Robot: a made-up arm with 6 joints. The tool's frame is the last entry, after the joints. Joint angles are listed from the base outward.
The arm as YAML. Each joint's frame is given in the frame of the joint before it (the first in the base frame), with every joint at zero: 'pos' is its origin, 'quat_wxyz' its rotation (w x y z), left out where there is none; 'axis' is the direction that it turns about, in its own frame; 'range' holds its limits. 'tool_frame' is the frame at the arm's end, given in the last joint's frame.
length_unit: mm
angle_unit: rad
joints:
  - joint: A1
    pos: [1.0, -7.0, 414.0]
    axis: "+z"
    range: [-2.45, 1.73]
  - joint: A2
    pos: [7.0, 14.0, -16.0]
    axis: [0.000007, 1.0, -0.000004]
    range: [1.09, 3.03]
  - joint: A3
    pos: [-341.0, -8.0, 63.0]
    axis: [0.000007, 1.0, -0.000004]
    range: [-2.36, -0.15]
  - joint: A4
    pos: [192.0, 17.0, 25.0]
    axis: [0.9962, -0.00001, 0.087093]
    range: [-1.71, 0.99]
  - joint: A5
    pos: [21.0, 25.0, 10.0]
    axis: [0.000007, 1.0, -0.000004]
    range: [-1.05, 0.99]
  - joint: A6
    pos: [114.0, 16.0, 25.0]
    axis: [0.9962, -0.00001, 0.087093]
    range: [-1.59, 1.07]
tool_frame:
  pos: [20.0, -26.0, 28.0]
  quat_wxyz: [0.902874, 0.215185, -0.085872, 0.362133]
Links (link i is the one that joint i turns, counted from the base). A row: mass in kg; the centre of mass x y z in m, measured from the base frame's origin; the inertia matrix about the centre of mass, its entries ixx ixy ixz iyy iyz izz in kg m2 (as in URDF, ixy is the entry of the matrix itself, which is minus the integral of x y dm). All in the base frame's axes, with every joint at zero. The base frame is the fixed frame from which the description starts. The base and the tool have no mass.
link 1: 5.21; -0.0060 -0.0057 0.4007; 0.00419 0 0 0.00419 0 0.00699
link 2: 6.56; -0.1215 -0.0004 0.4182; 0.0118 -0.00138 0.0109 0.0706 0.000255 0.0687
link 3: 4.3; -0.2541 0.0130 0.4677; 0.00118 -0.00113 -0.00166 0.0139 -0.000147 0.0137
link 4: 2; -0.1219 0.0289 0.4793; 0.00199 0 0.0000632 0.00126 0 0.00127
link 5: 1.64; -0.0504 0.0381 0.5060; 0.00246 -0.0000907 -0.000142 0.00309 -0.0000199 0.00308
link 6: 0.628; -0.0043 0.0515 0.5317; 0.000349 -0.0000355 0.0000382 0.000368 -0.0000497 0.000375
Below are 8 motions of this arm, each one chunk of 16 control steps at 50 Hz.
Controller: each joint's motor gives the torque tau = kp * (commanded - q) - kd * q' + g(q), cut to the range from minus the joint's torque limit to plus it. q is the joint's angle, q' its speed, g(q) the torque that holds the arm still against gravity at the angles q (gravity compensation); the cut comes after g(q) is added. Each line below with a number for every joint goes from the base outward.
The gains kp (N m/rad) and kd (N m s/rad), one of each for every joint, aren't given. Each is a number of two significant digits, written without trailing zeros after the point. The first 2 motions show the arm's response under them.
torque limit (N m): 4 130 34 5.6 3.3 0.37
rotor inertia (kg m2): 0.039 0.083 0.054 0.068 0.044 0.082
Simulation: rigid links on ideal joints. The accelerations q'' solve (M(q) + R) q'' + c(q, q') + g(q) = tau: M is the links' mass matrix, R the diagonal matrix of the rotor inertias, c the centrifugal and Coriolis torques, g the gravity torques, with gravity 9.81 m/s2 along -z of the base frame. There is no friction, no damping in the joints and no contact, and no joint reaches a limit. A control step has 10 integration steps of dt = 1/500 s. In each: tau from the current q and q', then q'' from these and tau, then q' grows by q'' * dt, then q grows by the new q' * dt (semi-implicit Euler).
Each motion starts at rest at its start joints. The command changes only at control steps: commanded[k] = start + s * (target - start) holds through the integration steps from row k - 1 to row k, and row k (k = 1, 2, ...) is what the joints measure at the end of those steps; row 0 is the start. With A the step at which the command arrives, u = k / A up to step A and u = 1 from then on. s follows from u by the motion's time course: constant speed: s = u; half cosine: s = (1 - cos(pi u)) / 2; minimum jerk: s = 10 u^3 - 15 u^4 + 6 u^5; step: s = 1 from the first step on.
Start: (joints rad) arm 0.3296 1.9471 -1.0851 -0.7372 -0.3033 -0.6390
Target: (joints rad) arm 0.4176 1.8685 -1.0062 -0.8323 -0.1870 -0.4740
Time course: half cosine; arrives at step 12
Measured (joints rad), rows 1 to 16:
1: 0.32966 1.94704 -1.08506 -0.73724 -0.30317 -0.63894
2: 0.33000 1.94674 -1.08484 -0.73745 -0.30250 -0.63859
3: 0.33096 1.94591 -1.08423 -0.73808 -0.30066 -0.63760
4: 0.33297 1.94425 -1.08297 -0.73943 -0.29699 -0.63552
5: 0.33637 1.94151 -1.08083 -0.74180 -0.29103 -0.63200
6: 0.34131 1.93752 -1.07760 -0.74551 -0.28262 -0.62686
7: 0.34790 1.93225 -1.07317 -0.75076 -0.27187 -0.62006
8: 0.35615 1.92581 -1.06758 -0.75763 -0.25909 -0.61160
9: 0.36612 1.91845 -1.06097 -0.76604 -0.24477 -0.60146
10: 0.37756 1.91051 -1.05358 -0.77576 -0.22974 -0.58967
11: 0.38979 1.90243 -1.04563 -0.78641 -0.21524 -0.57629
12: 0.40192 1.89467 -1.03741 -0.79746 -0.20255 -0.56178
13: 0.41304 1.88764 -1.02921 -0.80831 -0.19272 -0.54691
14: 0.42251 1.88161 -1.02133 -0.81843 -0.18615 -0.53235
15: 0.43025 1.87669 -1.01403 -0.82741 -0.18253 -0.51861
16: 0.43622 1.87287 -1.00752 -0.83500 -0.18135 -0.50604
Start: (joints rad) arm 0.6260 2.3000 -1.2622 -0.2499 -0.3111 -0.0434
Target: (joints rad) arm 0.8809 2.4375 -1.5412 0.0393 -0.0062 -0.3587
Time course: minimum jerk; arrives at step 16
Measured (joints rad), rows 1 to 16:
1: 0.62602 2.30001 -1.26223 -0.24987 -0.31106 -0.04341
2: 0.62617 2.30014 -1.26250 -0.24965 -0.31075 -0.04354
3: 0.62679 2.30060 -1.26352 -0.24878 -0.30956 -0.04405
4: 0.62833 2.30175 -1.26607 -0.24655 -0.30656 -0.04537
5: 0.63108 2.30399 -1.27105 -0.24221 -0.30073 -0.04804
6: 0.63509 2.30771 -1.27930 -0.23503 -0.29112 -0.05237
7: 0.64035 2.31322 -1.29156 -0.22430 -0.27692 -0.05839
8: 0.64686 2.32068 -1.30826 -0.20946 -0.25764 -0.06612
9: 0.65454 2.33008 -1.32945 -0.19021 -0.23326 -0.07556
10: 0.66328 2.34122 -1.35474 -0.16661 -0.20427 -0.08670
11: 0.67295 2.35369 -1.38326 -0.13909 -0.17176 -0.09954
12: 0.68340 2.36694 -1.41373 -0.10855 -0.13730 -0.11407
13: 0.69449 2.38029 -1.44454 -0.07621 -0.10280 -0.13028
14: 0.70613 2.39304 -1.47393 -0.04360 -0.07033 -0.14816
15: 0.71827 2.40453 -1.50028 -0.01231 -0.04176 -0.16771
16: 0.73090 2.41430 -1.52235 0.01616 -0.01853 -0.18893
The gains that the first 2 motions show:
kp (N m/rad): 200 260 42 13 10 8.8
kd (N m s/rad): 9.7 24 3 0.89 0.64 0.94
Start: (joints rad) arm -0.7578 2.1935 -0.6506 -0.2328 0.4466 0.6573
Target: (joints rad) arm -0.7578 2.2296 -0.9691 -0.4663 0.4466 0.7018
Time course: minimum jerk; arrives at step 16
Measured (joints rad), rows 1 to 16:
1: -0.75780 2.19350 -0.65062 -0.23282 0.44661 0.65730
2: -0.75778 2.19354 -0.65079 -0.23301 0.44674 0.65732
3: -0.75774 2.19367 -0.65145 -0.23373 0.44719 0.65741
4: -0.75762 2.19399 -0.65315 -0.23557 0.44829 0.65762
5: -0.75740 2.19462 -0.65663 -0.23928 0.45040 0.65806
6: -0.75707 2.19566 -0.66269 -0.24562 0.45380 0.65882
7: -0.75661 2.19720 -0.67207 -0.25527 0.45860 0.66000
8: -0.75606 2.19928 -0.68537 -0.26864 0.46470 0.66166
9: -0.75546 2.20192 -0.70292 -0.28585 0.47176 0.66385
10: -0.75487 2.20505 -0.72474 -0.30662 0.47918 0.66657
11: -0.75438 2.20859 -0.75048 -0.33030 0.48618 0.66978
12: -0.75407 2.21239 -0.77945 -0.35592 0.49192 0.67338
13: -0.75401 2.21626 -0.81064 -0.38225 0.49555 0.67724
14: -0.75425 2.21998 -0.84285 -0.40797 0.49636 0.68123
15: -0.75482 2.22335 -0.87477 -0.43178 0.49389 0.68518
16: -0.75570 2.22617 -0.90516 -0.45258 0.48804 0.68894

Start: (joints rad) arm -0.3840 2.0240 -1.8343 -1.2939 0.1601 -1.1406
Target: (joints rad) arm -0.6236 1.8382 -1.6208 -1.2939 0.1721 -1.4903
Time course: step
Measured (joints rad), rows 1 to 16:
1: -0.38521 2.01487 -1.81677 -1.29311 0.15766 -1.14164
2: -0.38826 1.99504 -1.77982 -1.29147 0.15295 -1.14466
3: -0.39283 1.97072 -1.73651 -1.28961 0.14811 -1.14976
4: -0.39876 1.94578 -1.69472 -1.28792 0.14431 -1.15700
5: -0.40599 1.92243 -1.65859 -1.28659 0.14204 -1.16640
6: -0.41451 1.90181 -1.62995 -1.28570 0.14130 -1.17799
7: -0.42433 1.88441 -1.60915 -1.28520 0.14185 -1.19176
8: -0.43551 1.87025 -1.59575 -1.28502 0.14329 -1.20769
9: -0.44809 1.85913 -1.58882 -1.28504 0.14517 -1.22577
10: -0.46212 1.85068 -1.58722 -1.28516 0.14706 -1.24599
11: -0.47763 1.84448 -1.58971 -1.28527 0.14862 -1.26831
12: -0.49465 1.84009 -1.59513 -1.28530 0.14958 -1.29273
13: -0.51319 1.83711 -1.60238 -1.28520 0.14980 -1.31914
14: -0.53325 1.83518 -1.61054 -1.28495 0.14924 -1.34665
15: -0.55483 1.83402 -1.61884 -1.28457 0.14795 -1.37397
16: -0.57732 1.83342 -1.62676 -1.28428 0.14679 -1.40010

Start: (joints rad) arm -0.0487 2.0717 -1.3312 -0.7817 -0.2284 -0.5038
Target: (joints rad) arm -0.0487 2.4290 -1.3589 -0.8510 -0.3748 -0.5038
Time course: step
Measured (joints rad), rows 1 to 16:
1: -0.04841 2.08546 -1.34302 -0.78372 -0.23898 -0.50373
2: -0.04793 2.11724 -1.36873 -0.78804 -0.26437 -0.50355
3: -0.04759 2.15876 -1.39982 -0.79312 -0.29857 -0.50329
4: -0.04753 2.20383 -1.42988 -0.79793 -0.33614 -0.50300
5: -0.04774 2.24816 -1.45427 -0.80194 -0.37255 -0.50269
6: -0.04815 2.28900 -1.47013 -0.80506 -0.40424 -0.50239
7: -0.04867 2.32493 -1.47631 -0.80755 -0.42884 -0.50213
8: -0.04922 2.35542 -1.47311 -0.80987 -0.44504 -0.50192
9: -0.04973 2.38061 -1.46188 -0.81254 -0.45252 -0.50177
10: -0.05014 2.40094 -1.44456 -0.81598 -0.45172 -0.50171
11: -0.05042 2.41704 -1.42322 -0.82050 -0.44371 -0.50173
12: -0.05053 2.42953 -1.39983 -0.82623 -0.42993 -0.50183
13: -0.05048 2.43900 -1.37605 -0.83310 -0.41203 -0.50201
14: -0.05027 2.44594 -1.35324 -0.84093 -0.39174 -0.50227
15: -0.04993 2.45080 -1.33241 -0.84938 -0.37070 -0.50260
16: -0.04950 2.45394 -1.31429 -0.85806 -0.35037 -0.50297

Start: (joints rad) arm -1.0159 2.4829 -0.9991 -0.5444 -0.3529 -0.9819
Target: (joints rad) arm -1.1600 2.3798 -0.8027 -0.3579 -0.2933 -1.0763
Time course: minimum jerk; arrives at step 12
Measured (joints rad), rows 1 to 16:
1: -1.01593 2.48288 -0.99906 -0.54437 -0.35291 -0.98191
2: -1.01614 2.48268 -0.99870 -0.54407 -0.35295 -0.98201
3: -1.01695 2.48195 -0.99738 -0.54299 -0.35309 -0.98236
4: -1.01884 2.48020 -0.99419 -0.54027 -0.35332 -0.98324
5: -1.02206 2.47692 -0.98822 -0.53487 -0.35337 -0.98497
6: -1.02662 2.47171 -0.97876 -0.52584 -0.35290 -0.98783
7: -1.03257 2.46441 -0.96544 -0.51265 -0.35162 -0.99203
8: -1.03995 2.45516 -0.94840 -0.49531 -0.34939 -0.99766
9: -1.04880 2.44443 -0.92829 -0.47449 -0.34615 -1.00464
10: -1.05916 2.43292 -0.90619 -0.45142 -0.34197 -1.01272
11: -1.07110 2.42147 -0.88345 -0.42771 -0.33697 -1.02153
12: -1.08464 2.41086 -0.86138 -0.40506 -0.33129 -1.03064
13: -1.09983 2.40167 -0.84106 -0.38486 -0.32506 -1.03965
14: -1.11648 2.39415 -0.82322 -0.36796 -0.31835 -1.04822
15: -1.13350 2.38833 -0.80840 -0.35452 -0.31097 -1.05609
16: -1.14964 2.38409 -0.79683 -0.34435 -0.30292 -1.06309

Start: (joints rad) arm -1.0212 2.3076 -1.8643 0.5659 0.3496 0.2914
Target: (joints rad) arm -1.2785 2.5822 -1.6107 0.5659 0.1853 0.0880
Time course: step
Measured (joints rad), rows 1 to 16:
1: -1.02111 2.31608 -1.87006 0.56800 0.34050 0.29047
2: -1.02107 2.33538 -1.87868 0.57328 0.31630 0.28779
3: -1.02138 2.36058 -1.88306 0.58053 0.28050 0.28331
4: -1.02227 2.38841 -1.87969 0.58842 0.23775 0.27700
5: -1.02395 2.41680 -1.86757 0.59574 0.19300 0.26888
6: -1.02662 2.44455 -1.84720 0.60152 0.15085 0.25898
7: -1.03042 2.47096 -1.81998 0.60517 0.11505 0.24734
8: -1.03547 2.49564 -1.78766 0.60641 0.08829 0.23401
9: -1.04183 2.51838 -1.75208 0.60523 0.07208 0.21903
10: -1.04954 2.53904 -1.71493 0.60187 0.06681 0.20247
11: -1.05858 2.55754 -1.67771 0.59664 0.07193 0.18491
12: -1.06895 2.57380 -1.64168 0.58995 0.08615 0.16726
13: -1.08057 2.58781 -1.60785 0.58223 0.10764 0.15025
14: -1.09338 2.59953 -1.57702 0.57388 0.13430 0.13443
15: -1.10730 2.60901 -1.54981 0.56529 0.16396 0.12020
16: -1.12226 2.61631 -1.52665 0.55681 0.19453 0.10778

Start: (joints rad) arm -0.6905 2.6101 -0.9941 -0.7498 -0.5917 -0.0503
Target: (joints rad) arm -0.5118 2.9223 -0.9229 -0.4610 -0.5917 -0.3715
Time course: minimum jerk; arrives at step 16
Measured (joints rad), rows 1 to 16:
1: -0.69049 2.61013 -0.99411 -0.74977 -0.59172 -0.05032
2: -0.69037 2.61037 -0.99417 -0.74952 -0.59185 -0.05045
3: -0.68992 2.61126 -0.99440 -0.74856 -0.59231 -0.05098
4: -0.68874 2.61351 -0.99492 -0.74608 -0.59341 -0.05235
5: -0.68648 2.61796 -0.99581 -0.74113 -0.59554 -0.05510
6: -0.68298 2.62544 -0.99705 -0.73276 -0.59913 -0.05952
7: -0.67826 2.63663 -0.99853 -0.72018 -0.60447 -0.06566
8: -0.67232 2.65195 -1.00007 -0.70286 -0.61151 -0.07353
9: -0.66515 2.67144 -1.00148 -0.68063 -0.61989 -0.08312
10: -0.65675 2.69476 -1.00252 -0.65375 -0.62890 -0.09444
11: -0.64709 2.72119 -1.00294 -0.62295 -0.63761 -0.10748
12: -0.63615 2.74967 -1.00249 -0.58936 -0.64494 -0.12222
13: -0.62389 2.77894 -1.00089 -0.55446 -0.64982 -0.13865
14: -0.61027 2.80765 -0.99792 -0.51991 -0.65132 -0.15674
15: -0.59525 2.83451 -0.99339 -0.48742 -0.64883 -0.17647
16: -0.57878 2.85849 -0.98726 -0.45851 -0.64219 -0.19784

